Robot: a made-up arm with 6 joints.
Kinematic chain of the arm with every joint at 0, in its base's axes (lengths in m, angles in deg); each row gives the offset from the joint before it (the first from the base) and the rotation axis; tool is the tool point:
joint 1: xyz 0 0 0.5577 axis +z
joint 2: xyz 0 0 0 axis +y
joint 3: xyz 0 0 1.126 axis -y
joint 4: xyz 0 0 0 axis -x
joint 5: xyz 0.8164 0 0 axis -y
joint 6: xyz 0 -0.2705 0 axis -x
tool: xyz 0 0 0
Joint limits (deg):
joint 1: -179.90..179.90
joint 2: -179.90..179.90
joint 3: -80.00..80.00
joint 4: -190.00..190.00
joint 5: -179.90..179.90
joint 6: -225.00..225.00
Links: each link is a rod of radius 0.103 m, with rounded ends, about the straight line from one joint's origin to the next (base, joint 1, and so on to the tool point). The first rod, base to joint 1, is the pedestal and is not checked.
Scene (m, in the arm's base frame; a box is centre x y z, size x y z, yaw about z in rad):
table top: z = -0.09
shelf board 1: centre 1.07 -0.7 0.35 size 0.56 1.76 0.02 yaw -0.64
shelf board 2: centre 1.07 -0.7 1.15 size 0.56 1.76 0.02 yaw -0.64
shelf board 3: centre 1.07 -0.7 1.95 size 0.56 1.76 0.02 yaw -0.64
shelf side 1: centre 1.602 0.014 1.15 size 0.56 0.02 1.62 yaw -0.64
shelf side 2: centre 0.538 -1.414 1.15 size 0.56 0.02 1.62 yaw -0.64
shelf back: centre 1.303 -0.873 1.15 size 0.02 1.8 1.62 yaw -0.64
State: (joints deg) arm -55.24 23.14 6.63 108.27 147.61 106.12
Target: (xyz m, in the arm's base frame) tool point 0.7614 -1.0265 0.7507
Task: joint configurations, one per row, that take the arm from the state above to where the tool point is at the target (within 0.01 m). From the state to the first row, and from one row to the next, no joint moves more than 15 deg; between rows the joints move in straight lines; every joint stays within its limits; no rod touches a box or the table.
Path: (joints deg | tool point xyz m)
1: -59.54 13.91 -4.60 107.70 147.61 106.12 | 0.6420 -0.9295 1.6359
2: -63.84 4.67 -15.82 107.13 147.61 106.12 | 0.4890 -0.8148 1.6363
3: -68.14 -4.56 -27.05 106.56 147.61 106.12 | 0.3560 -0.6803 1.6074
4: -69.61 5.68 -39.42 107.24 147.61 106.12 | 0.3785 -0.7882 1.2822
5: -71.08 15.91 -51.78 107.92 147.61 106.12 | 0.3565 -0.7834 0.9830
6: -72.55 26.15 -64.15 108.60 147.61 106.12 | 0.3067 -0.6880 0.7507
7: -67.62 30.98 -51.86 109.39 147.61 106.12 | 0.4389 -0.8299 0.7448
8: -62.70 35.81 -39.57 110.18 147.61 106.12 | 0.5923 -0.9441 0.7450
9: -57.78 40.64 -27.27 110.97 147.61 106.12 | 0.7614 -1.0266 0.7506

